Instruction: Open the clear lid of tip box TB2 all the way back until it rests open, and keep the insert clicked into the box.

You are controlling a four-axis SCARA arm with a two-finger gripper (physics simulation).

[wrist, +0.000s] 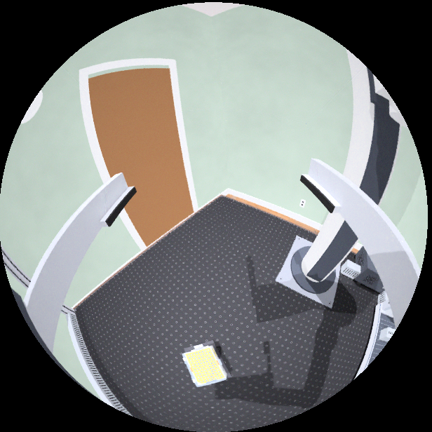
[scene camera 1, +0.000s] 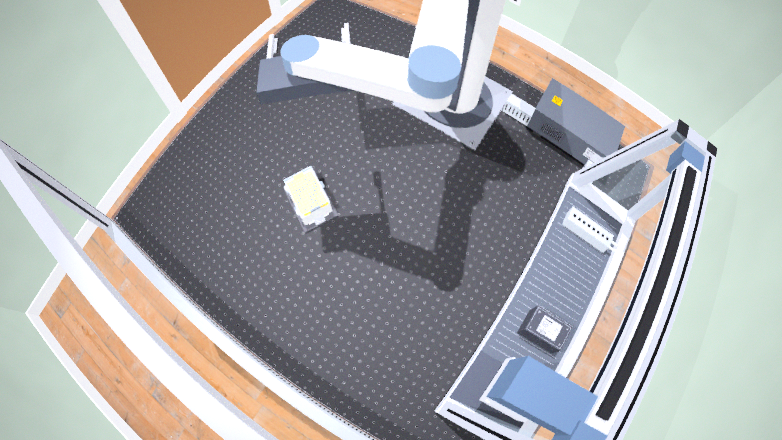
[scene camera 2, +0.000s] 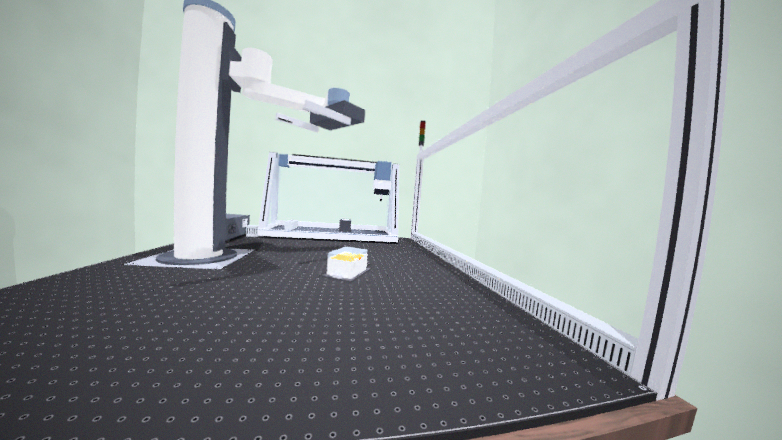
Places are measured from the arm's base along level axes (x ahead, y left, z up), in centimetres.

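Pixels of known places: gripper, fingertip midpoint: (scene camera 1: 308, 31) (scene camera 2: 289, 110); arm's base, origin of the base link: (scene camera 1: 455, 98) (scene camera 2: 199, 259).
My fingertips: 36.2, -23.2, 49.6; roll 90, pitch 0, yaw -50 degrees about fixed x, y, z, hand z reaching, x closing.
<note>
Ahead of a thing's pixels: the offset from my fingertips to its top centre, as dx, dy, dz. "spot": to the spot under its first point.
The tip box @(+19.1, +8.0, -40.6) (scene camera 1: 307, 194) (scene camera 2: 347, 267) (wrist: 205, 366), white with a yellow, dotted top, stands on the dark perforated table; no TB2 label is legible. Its clear lid @(spot: +19.0, +8.9, -40.6) (scene camera 2: 348, 250) shows as a pale, bluish see-through edge above the yellow in the second scene view; its exact angle is hard to tell. The yellow insert @(+19.1, +8.0, -40.9) (scene camera 1: 306, 189) (scene camera 2: 347, 256) (wrist: 204, 364) looks level in the box; its clicks are too small to see. My gripper (scene camera 1: 308, 39) (scene camera 2: 292, 110) (wrist: 215, 168) is wide open with nothing between its fingers, high above the table and well away from the box.
The arm's column (scene camera 2: 197, 136) (wrist: 327, 250) stands on a light base plate @(spot: -29.9, +37.9, -48.5) (scene camera 1: 486, 131). A grey control box @(spot: -46.1, +62.5, -36.9) (scene camera 1: 579, 120) is beside it. A framed gantry station (scene camera 1: 568, 188) (scene camera 2: 328, 236) holds a white rack @(spot: -15.3, +79.2, -38.9) (scene camera 1: 589, 227) and a dark block @(spot: +17.3, +80.0, -36.4) (scene camera 1: 546, 328). A tall frame post (scene camera 2: 678, 191) stands at the table's edge.
</note>
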